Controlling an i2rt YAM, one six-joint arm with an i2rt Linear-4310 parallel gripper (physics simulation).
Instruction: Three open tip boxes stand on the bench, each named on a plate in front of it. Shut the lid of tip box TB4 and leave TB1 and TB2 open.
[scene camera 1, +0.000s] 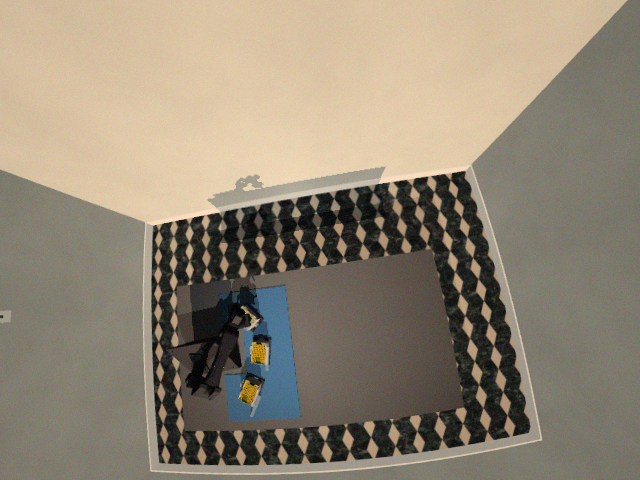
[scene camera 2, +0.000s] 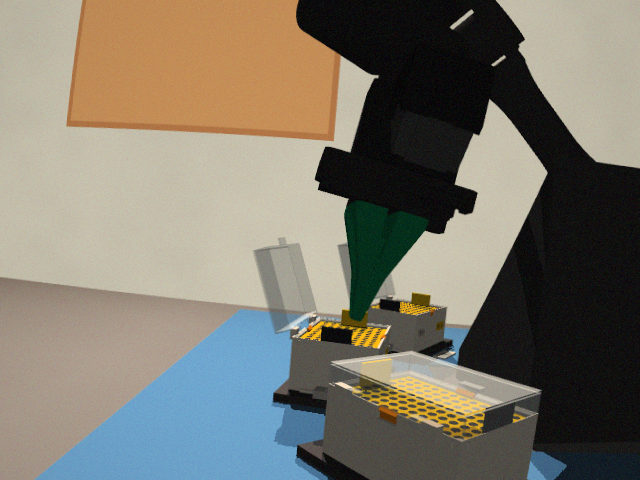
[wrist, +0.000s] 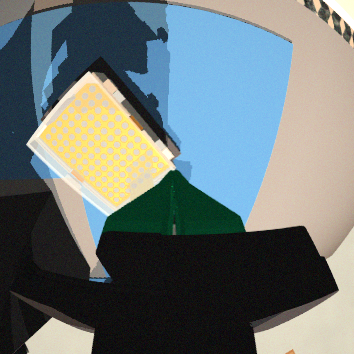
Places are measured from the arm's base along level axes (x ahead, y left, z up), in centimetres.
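Pixels of known places: gripper, fingertip midpoint: (scene camera 1: 251, 317) (scene camera 2: 354, 319) (wrist: 173, 177); arm's base, origin of the base link: (scene camera 1: 200, 362).
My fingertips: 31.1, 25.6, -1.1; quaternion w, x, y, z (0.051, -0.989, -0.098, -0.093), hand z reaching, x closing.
Observation:
For each thing: its top centre in the pictures, then the offset to it from my fingertips, as dx, dy, dz. Level surfaces: height alone.
- nearest tip box, middle of its top: (scene camera 2: 444, 374) (wrist: 90, 167) (scene camera 1: 243, 319) -6.5, -1.5, -3.5
- middle box, middle of its top: (scene camera 2: 357, 327) (scene camera 1: 256, 353) +1.0, -20.9, -4.7
- far box, middle of its top: (scene camera 2: 413, 303) (scene camera 1: 246, 392) -5.4, -42.7, -4.7
- blue mat, its level: dz -11.3
- brown bench, its level: dz -11.6
The nearest tip box (scene camera 2: 392, 428) (wrist: 105, 145) has its clear lid (scene camera 2: 439, 377) lying over its yellow rack, looking shut or nearly so. It also shows in scene camera 1 (scene camera 1: 252, 317), partly under the arm. The middle box (scene camera 2: 315, 361) (scene camera 1: 259, 352) has its clear lid (scene camera 2: 284, 286) raised and leaning back. The far box (scene camera 2: 403, 325) (scene camera 1: 250, 391) also has its lid (scene camera 2: 344, 260) raised, partly behind the fingers. Name plates cannot be read here. My gripper (scene camera 2: 357, 317) (wrist: 173, 177) is shut and empty, its green tips near a corner of the nearest box in the wrist view; contact cannot be told.
The boxes stand in a row on a blue mat (scene camera 1: 281, 382) (scene camera 2: 206, 403) on the brown bench (scene camera 1: 372, 330). The black arm (scene camera 1: 219, 353) stands beside the row. An orange board (scene camera 2: 206, 67) hangs on the wall behind.

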